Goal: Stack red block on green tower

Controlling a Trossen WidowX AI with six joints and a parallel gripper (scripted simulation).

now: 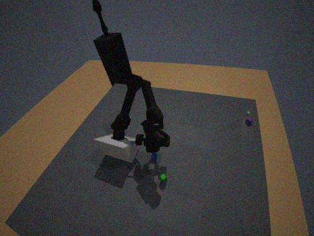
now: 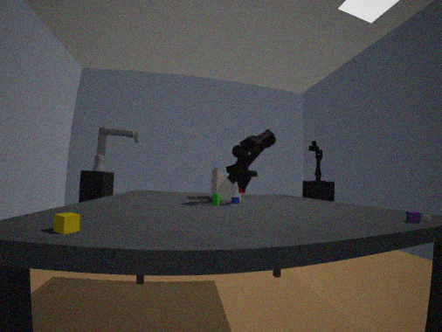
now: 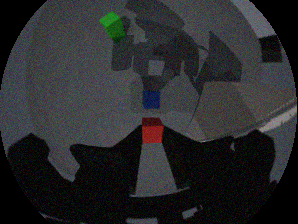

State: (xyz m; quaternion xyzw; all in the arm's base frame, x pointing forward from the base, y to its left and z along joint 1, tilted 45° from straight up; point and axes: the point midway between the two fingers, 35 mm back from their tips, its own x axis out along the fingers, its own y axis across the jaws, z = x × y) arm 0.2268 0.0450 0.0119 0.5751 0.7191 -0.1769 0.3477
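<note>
The blue block lies 4 cm below my gripper tip, 3 cm to the right of it and 1 cm ahead of it. Round my gripper tip: red block: right at my gripper tip; yellow block: 59 cm ahead, 44 cm to the right, 4 cm below; purple block: 51 cm ahead, 43 cm to the left, 4 cm below.
</note>
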